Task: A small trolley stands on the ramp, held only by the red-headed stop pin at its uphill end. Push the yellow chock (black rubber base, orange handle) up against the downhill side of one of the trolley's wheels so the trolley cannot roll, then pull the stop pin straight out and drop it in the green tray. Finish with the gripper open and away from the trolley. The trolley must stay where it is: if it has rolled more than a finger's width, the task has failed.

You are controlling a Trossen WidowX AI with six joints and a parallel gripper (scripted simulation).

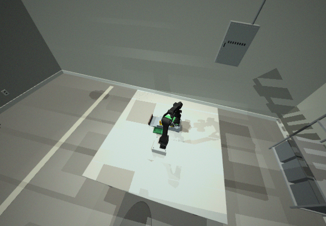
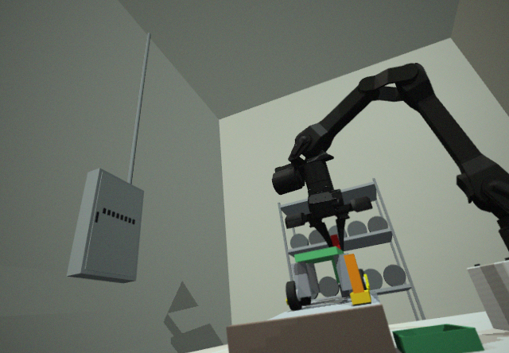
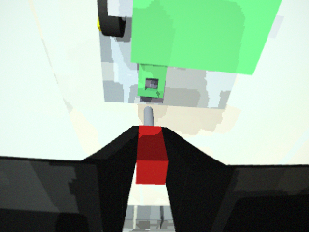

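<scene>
The green tray lies 90 mm behind my gripper tip, 210 mm to the left of it and 180 mm below it. Also, from my gripper tip: red-headed stop pin (right at my gripper tip); then green-topped trolley (30 mm ahead, 100 mm to the left, 60 mm below); then grey ramp (30 mm ahead, 100 mm to the left, 120 mm below).
</scene>
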